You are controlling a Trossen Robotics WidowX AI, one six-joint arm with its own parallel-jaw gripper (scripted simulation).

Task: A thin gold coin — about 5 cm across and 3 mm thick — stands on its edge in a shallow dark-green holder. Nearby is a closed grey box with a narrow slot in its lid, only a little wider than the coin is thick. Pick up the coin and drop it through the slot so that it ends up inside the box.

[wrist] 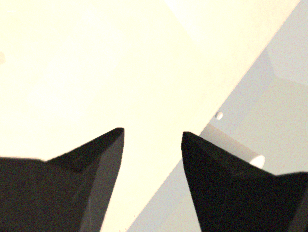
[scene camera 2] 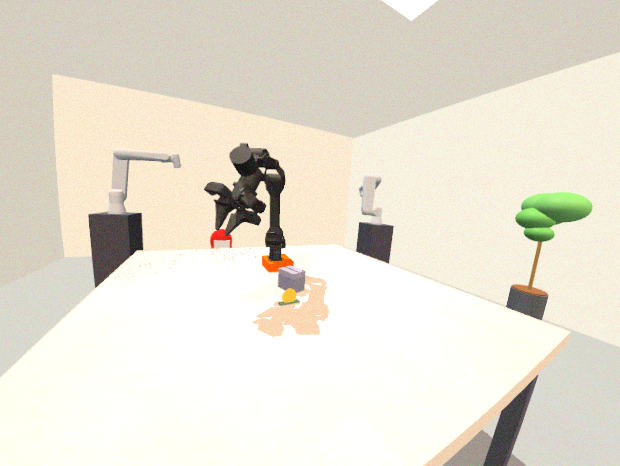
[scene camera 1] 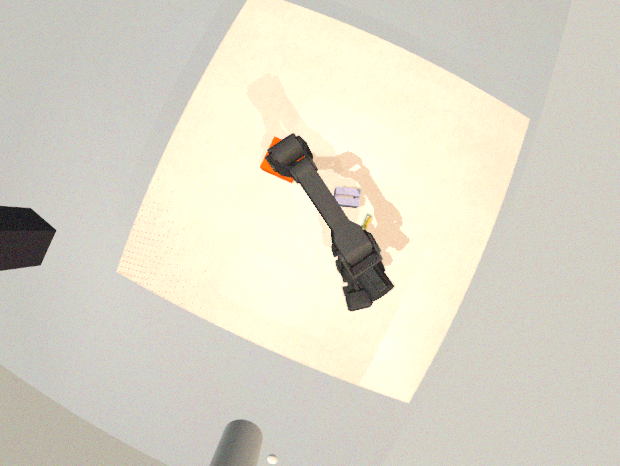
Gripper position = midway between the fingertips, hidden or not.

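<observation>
What I can see is my gripper (scene camera 2: 221, 232), and it's there again at (wrist: 153, 137) and at (scene camera 1: 347, 284).
</observation>
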